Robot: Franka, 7 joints.
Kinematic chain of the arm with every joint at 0, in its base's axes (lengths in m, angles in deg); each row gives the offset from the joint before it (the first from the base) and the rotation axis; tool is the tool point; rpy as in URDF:
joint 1: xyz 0 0 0.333 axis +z
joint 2: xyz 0 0 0 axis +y
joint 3: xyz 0 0 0.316 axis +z
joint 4: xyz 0.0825 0 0 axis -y
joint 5: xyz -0.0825 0 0.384 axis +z
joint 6: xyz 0 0 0 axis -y
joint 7: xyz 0.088 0 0 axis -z
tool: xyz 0 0 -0.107 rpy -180 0 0
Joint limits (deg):
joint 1: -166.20..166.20
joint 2: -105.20..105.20
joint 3: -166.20..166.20
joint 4: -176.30..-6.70
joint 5: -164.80..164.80
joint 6: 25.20..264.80
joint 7: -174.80..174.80
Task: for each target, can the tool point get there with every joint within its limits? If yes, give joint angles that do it. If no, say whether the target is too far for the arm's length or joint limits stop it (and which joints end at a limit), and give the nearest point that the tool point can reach.
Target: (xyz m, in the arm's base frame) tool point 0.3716 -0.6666 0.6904
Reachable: yes | joints 108.41 -78.48 -22.78 -25.07 108.00 164.47 77.08
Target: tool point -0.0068 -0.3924 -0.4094
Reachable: no: joint limits stop it (at a limit: joint 2) | nearest point -0.0066 -0.3815 -0.3516 | short by 0.059 m
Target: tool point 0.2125 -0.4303 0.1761
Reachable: yes | joints -74.52 24.77 2.89 -124.63 46.68 100.43 142.10
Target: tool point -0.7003 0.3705 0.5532
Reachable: yes | joints -49.05 -52.01 -135.39 -41.74 6.72 118.03 40.22
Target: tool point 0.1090 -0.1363 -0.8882
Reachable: no: too far | nearest point 0.1430 -0.1788 -0.3580 | short by 0.533 m
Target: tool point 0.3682 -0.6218 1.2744
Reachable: no: too far | nearest point 0.2662 -0.4495 1.0135 | short by 0.329 m
